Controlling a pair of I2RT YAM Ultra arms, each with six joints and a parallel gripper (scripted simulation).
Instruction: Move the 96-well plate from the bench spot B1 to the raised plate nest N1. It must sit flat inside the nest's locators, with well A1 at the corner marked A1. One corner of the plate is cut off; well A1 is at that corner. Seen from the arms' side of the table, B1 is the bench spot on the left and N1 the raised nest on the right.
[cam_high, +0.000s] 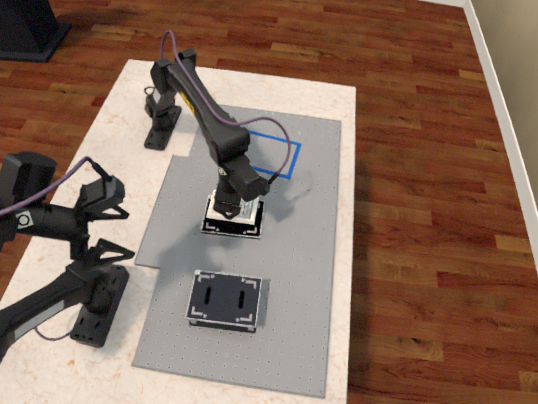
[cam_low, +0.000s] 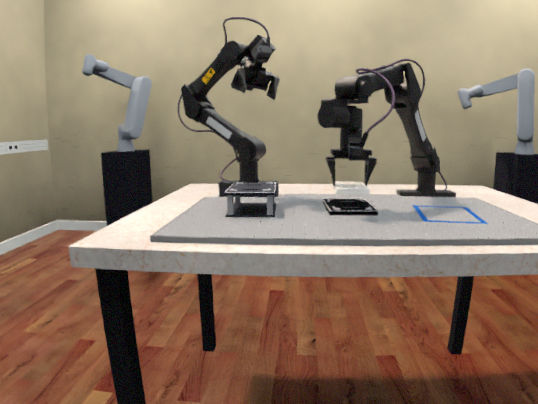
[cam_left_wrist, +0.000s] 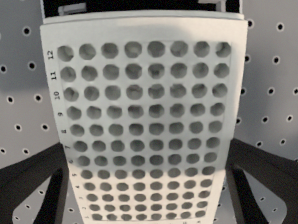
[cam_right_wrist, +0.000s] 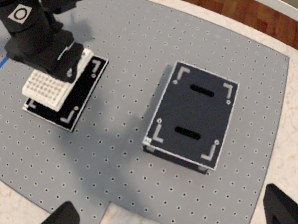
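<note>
Now: right hand 26 cm above the white 96-well plate, 25 cm to the right of it and 15 cm short of it. Also, from my right hand: A1 mark (26 cm below, 9 cm ahead, 4 cm to the left).
</note>
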